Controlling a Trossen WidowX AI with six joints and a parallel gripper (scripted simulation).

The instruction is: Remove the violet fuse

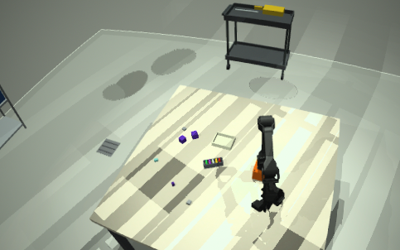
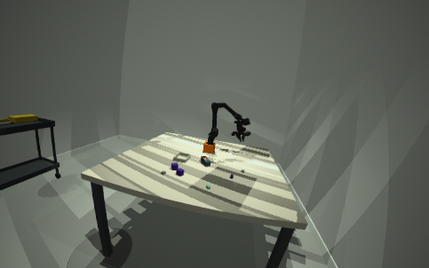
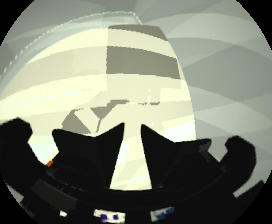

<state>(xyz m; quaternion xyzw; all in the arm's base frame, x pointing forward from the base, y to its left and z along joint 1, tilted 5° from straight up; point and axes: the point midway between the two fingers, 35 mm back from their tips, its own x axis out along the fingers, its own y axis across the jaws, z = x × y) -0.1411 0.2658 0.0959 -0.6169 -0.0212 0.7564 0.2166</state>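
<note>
My gripper tip is now 48 cm short of the shallow white tray, 39 cm to the left of it and 12 cm above it. The rest, counted from my gripper tip: teal fuse: 78 cm ahead, 5 cm to the right, 12 cm below; dark purple fuse: 57 cm ahead, 5 cm to the left, 11 cm below.
</note>
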